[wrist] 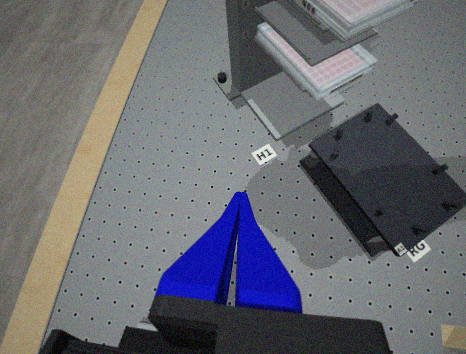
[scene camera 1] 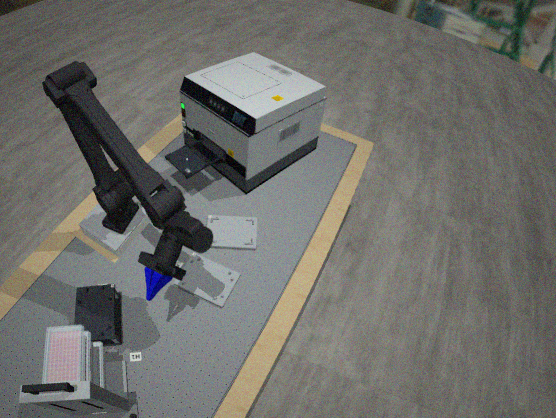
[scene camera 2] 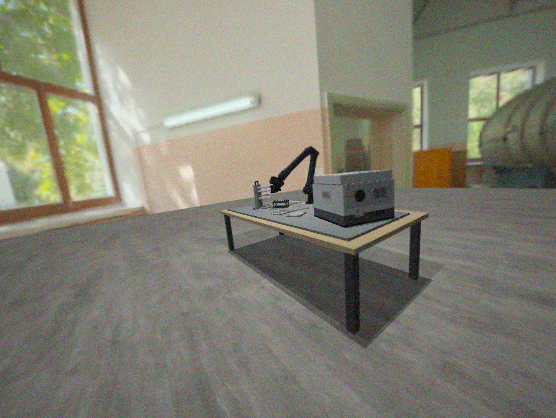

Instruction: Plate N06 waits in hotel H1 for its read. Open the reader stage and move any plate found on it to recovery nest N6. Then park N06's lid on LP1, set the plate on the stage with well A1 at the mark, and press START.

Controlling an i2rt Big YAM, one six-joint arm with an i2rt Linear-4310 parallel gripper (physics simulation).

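Frame: origin at the arm's base, x right, y back, z down, level; millimetres.
Seen in the pictures: gripper, fingertip midpoint: (wrist: 240, 198) (scene camera 1: 148, 300) (scene camera 2: 270, 192); arm's base, link origin: (scene camera 1: 121, 216) (scene camera 2: 312, 202).
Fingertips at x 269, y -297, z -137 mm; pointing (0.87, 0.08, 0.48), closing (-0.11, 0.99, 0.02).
Observation:
Offsets run from my fingertips to a thing's middle. "*": to the spot under its first point.
My gripper (scene camera 1: 149, 298) (wrist: 240, 198) is shut and empty, with its blue fingertips together. It hangs above the mat between the dark stand and the grey pads. Hotel H1 @[dx +243, dy +73, dz +28 mm] (scene camera 1: 112, 395) (scene camera 2: 257, 196) (wrist: 240, 47) holds pink plates: an upper plate @[* dx +149, dy +98, dz -19 mm] (wrist: 357, 9) with a dark label too blurred to read surely, and a lower plate @[dx +209, dy +94, dz +61 mm] (wrist: 325, 70). The reader @[dx -806, dy +27, dz +19 mm] (scene camera 1: 285, 135) (scene camera 2: 350, 200) has its black stage @[dx -566, dy +151, dz +75 mm] (scene camera 1: 186, 161) out in front, with no plate seen on it. Two light pads, one with corner brackets @[dx -369, dy -66, dz +166 mm] (scene camera 1: 232, 232) and one with pegs @[* dx -183, dy -123, dz +165 mm] (scene camera 1: 227, 285), lie on the mat; their labels are hidden.
The dark stand marked RG @[dx +61, dy +180, dz +137 mm] (scene camera 1: 97, 312) (wrist: 395, 165) is beside the hotel, near the H1 label @[* dx +114, dy +36, dz +175 mm] (scene camera 1: 135, 356) (wrist: 264, 154). A green light @[* dx -710, dy +274, dz -21 mm] (scene camera 1: 182, 106) shows on the reader's front left edge. The table's wooden edge (scene camera 1: 300, 290) (wrist: 75, 200) borders the mat.

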